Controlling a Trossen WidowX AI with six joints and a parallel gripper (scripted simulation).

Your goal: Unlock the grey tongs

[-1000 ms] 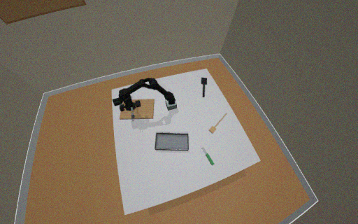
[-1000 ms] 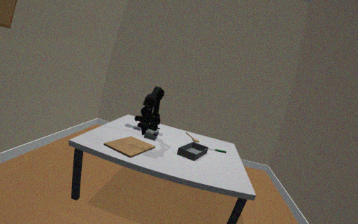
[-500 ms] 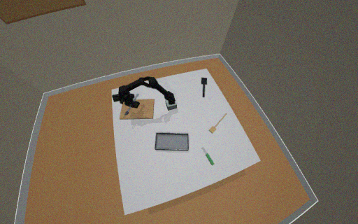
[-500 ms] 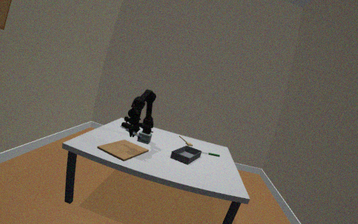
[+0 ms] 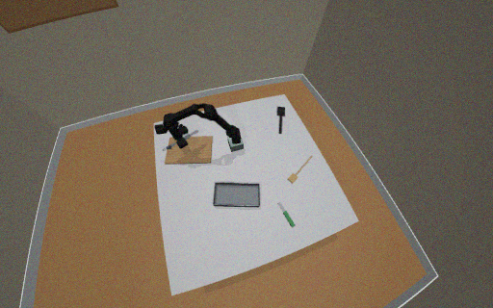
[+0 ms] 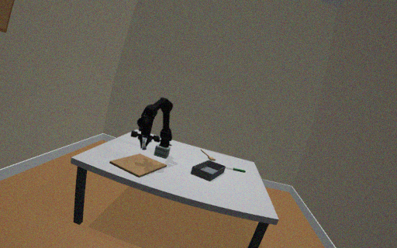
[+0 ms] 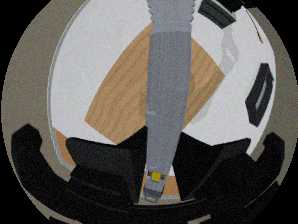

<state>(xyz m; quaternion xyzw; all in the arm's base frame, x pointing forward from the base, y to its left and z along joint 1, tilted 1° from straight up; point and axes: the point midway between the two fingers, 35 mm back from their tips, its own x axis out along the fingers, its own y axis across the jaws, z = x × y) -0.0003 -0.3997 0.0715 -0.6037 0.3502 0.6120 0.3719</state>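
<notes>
The wooden board is 120 mm below my gripper tip, 20 mm to the left of it and 10 mm behind it. Also, from my gripper tip: roasting tin 400 mm ahead, 350 mm to the left, 100 mm below; then black spatula 840 mm to the left, 240 mm behind, 120 mm below; then green-handled tool 650 mm to the left, 570 mm ahead, 120 mm below.
</notes>
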